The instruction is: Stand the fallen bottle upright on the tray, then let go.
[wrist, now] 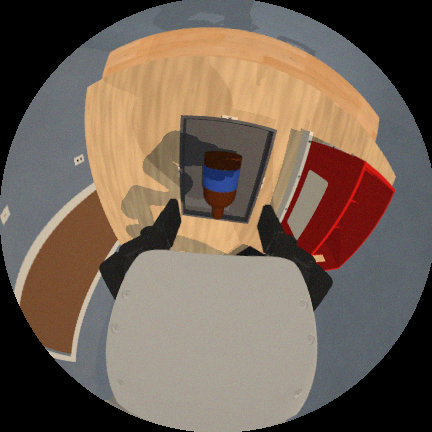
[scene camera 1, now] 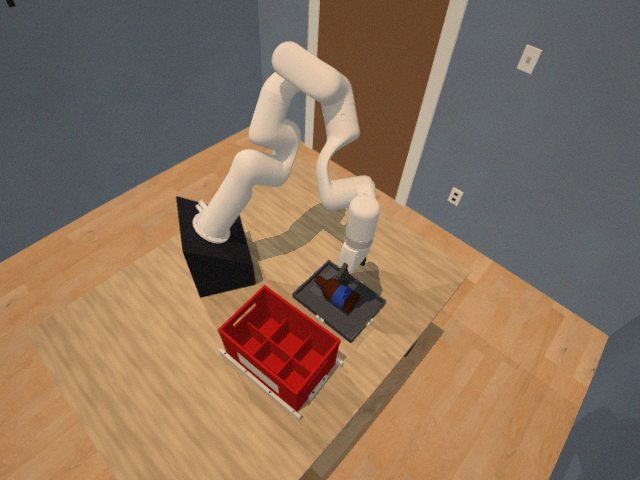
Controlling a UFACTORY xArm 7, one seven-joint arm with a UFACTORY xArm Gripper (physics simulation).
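Places are measured from the arm's base along level axes (x ahead, y left, z up), in centimetres.
Pixels of known places: gripper, fingertip midpoint: [wrist: 219,212] [scene camera 1: 351,273]; arm's base at its link origin: [scene camera 1: 211,228].
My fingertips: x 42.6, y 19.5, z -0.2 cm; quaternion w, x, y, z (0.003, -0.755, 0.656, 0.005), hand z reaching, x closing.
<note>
Ahead of a thing's pixels: the offset from my fingertips to its top centre. "pt": to the spot under its first point. Level surfaces: height alone.
A brown bottle with a blue label @[dz -11.4, dx -4.8, dy -0.2 cm] [scene camera 1: 341,296] [wrist: 221,179] lies on its side on the dark grey tray @[pt dz -18.7, dx +7.5, dy -4.7 cm] [scene camera 1: 352,328] [wrist: 255,150]. In the wrist view its neck points toward the gripper and its base points away. My gripper [scene camera 1: 353,269] [wrist: 219,212] is open and empty. It hangs above the tray's edge near the neck end, apart from the bottle. In the wrist view the neck shows between the two spread fingertips, farther off than they are. In the scene view one finger shows plainly and the other is mostly hidden by the gripper body.
A red crate with inner dividers @[dz -1.7, dx -1.1, dy -28.1 cm] [scene camera 1: 317,374] [wrist: 335,165] stands beside the tray, with light rails along its base. The arm's black base block [scene camera 1: 222,273] stands at the left on the wooden table @[dz -19.3 cm] [scene camera 1: 155,330] [wrist: 150,90]. A brown door [scene camera 1: 382,77] is behind the arm.
</note>
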